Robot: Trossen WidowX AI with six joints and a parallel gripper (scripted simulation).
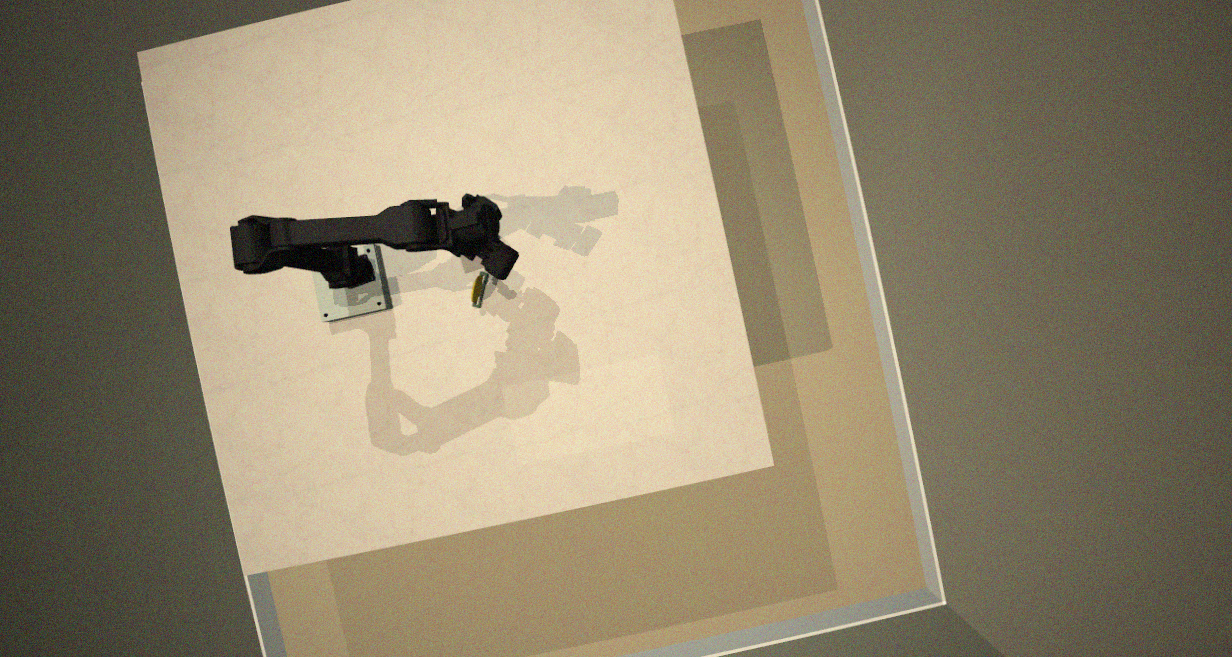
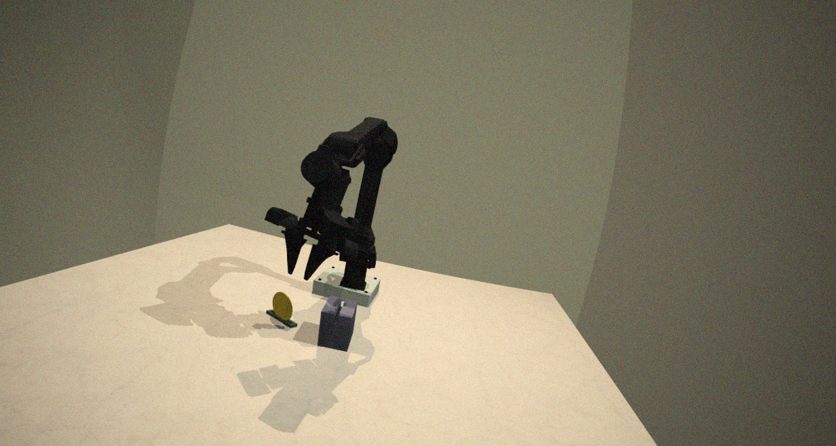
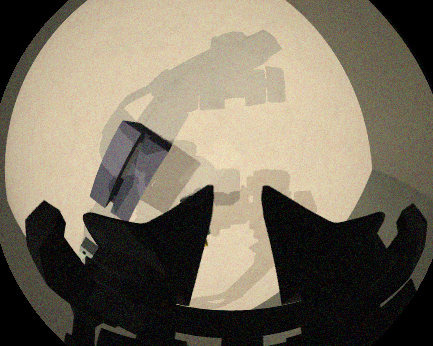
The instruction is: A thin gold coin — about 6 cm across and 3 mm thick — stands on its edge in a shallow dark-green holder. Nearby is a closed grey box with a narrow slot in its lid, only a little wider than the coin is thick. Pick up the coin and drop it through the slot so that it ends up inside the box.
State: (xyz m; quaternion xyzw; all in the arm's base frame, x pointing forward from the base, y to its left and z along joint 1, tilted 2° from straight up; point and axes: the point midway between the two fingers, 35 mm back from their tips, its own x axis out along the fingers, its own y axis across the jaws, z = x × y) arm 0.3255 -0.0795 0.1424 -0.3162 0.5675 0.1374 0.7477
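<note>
The gold coin is 90 mm behind my gripper tip, 50 mm to the right of it and 110 mm below it.
</note>
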